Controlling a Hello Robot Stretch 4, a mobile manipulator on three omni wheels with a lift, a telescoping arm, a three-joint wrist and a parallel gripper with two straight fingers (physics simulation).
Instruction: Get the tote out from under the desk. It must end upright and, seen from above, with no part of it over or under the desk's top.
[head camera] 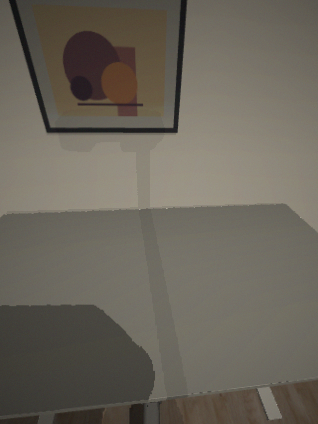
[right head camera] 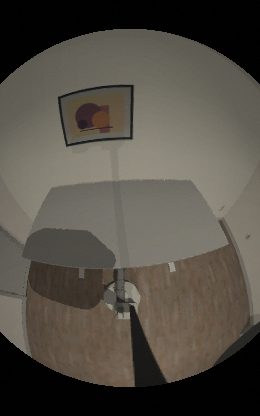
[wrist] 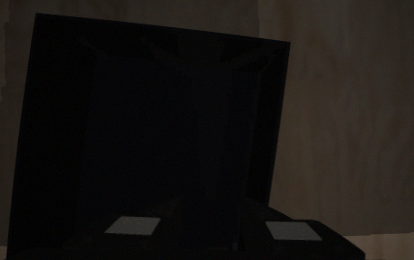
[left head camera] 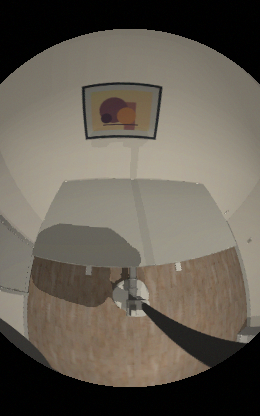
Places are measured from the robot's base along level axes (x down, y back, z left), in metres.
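Pixels of known places: gripper, fingertip midpoint: (wrist: pixel 212 213).
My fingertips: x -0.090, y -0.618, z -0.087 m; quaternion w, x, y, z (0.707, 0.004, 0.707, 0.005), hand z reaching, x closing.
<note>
Behind a point stands the place of what it marks.
The black tote (wrist: pixel 150 135) @(x 0.025, y -0.667, z -0.014 m) fills much of the wrist view. Its open top faces the camera, with its rim slightly turned and its dark inside showing, and it stands upright on the wooden floor. My gripper (wrist: pixel 212 213) @(x -0.090, y -0.618, z -0.087 m) is open, its two fingers apart and empty, over the near part of the tote in that view. Whether the fingers touch the tote is too dark to tell. The grey desk (head camera: pixel 235 280) @(x -0.922, y -0.521, z -0.301 m) (left head camera: pixel 175 215) @(x -0.922, y -0.556, z -0.274 m) (right head camera: pixel 160 215) @(x -0.922, y -0.553, z -0.304 m) stands in front of me. Its top hides the tote and the gripper in the head views.
My telescoping arm (head camera: pixel 152 412) @(x -0.428, y -0.268, z -0.004 m) (left head camera: pixel 132 276) @(x -0.427, y -0.198, z 0.001 m) (right head camera: pixel 120 281) @(x -0.439, y -0.170, z -0.006 m) reaches under the desk's front edge. White desk feet (head camera: pixel 270 403) (left head camera: pixel 178 266) (right head camera: pixel 172 267) show at that edge. A wall with a framed picture (head camera: pixel 115 75) @(x -1.511, y -0.980, z 0.130 m) (left head camera: pixel 122 112) @(x -1.507, y -0.980, z 0.143 m) (right head camera: pixel 97 115) @(x -1.516, y -0.980, z 0.136 m) stands behind the desk.
</note>
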